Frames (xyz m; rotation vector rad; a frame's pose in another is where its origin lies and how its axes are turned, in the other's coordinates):
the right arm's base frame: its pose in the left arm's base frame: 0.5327 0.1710 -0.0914 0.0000 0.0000 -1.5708
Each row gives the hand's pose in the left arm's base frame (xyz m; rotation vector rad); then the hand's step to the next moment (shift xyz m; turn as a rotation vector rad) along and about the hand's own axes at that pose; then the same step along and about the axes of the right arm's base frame.
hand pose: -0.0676 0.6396 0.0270 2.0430 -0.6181 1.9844
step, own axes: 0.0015 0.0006 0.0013 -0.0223 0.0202 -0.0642
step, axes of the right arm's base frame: 0.0013 0.0009 0.0013 -0.0137 -0.0664 -0.0209
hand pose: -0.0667 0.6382 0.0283 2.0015 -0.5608 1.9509
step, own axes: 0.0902 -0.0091 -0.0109 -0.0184 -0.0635 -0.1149
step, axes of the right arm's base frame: -0.0064 -0.0047 0.0910 -0.1108 -0.0721 -0.0097
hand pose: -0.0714 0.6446 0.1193 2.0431 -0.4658 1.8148
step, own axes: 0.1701 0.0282 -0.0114 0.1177 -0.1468 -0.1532
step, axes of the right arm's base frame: 0.0198 -0.0034 0.1716 -0.2019 -0.0499 0.1250
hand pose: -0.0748 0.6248 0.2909 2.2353 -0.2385 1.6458
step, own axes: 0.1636 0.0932 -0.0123 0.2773 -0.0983 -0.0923
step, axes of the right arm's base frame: 0.0695 0.0082 0.1752 -0.1457 0.0372 0.2692
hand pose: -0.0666 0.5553 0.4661 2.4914 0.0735 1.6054
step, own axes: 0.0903 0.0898 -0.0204 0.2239 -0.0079 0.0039
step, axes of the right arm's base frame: 0.0735 0.0143 0.1050 -0.0379 0.0973 0.1983
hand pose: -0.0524 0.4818 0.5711 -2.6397 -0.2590 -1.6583
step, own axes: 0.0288 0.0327 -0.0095 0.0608 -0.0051 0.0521
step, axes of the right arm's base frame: 0.0294 0.0085 0.0325 -0.0183 0.0716 0.0313
